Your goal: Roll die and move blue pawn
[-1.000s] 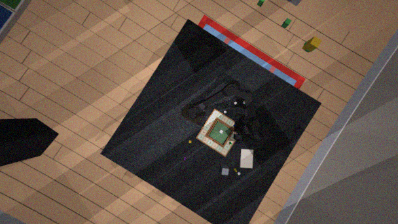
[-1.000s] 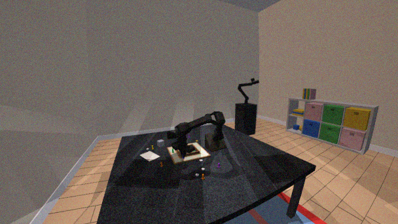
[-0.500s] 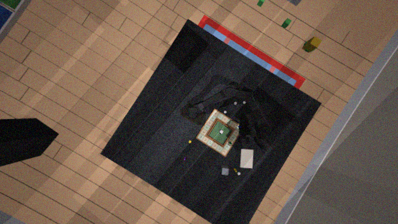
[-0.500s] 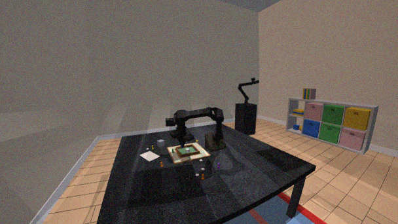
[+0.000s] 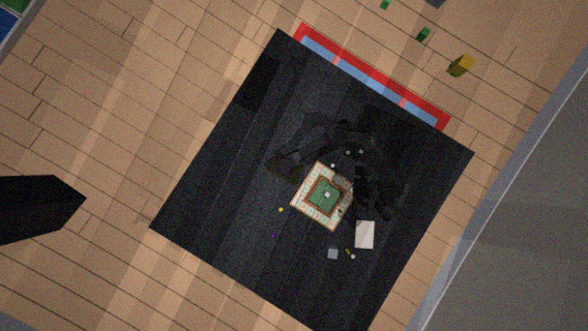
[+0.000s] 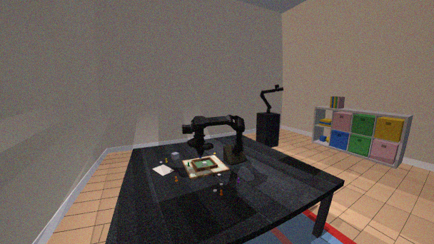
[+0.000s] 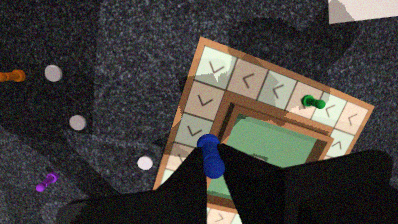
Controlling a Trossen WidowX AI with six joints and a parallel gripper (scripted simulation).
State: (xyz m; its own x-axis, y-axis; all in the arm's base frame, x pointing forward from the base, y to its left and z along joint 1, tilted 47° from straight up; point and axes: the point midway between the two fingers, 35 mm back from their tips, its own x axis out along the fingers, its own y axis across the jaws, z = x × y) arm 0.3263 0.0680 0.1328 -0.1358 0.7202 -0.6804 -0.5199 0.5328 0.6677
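The white die lies 5 cm behind my gripper tip, 11 cm to the right of it and 11 cm below it. From my gripper tip the other things lie so: green pawn (7 cm ahead, 14 cm to the right, 11 cm below); then blue pawn (1 cm above); then white block (26 cm ahead, 16 cm to the right, 14 cm below).
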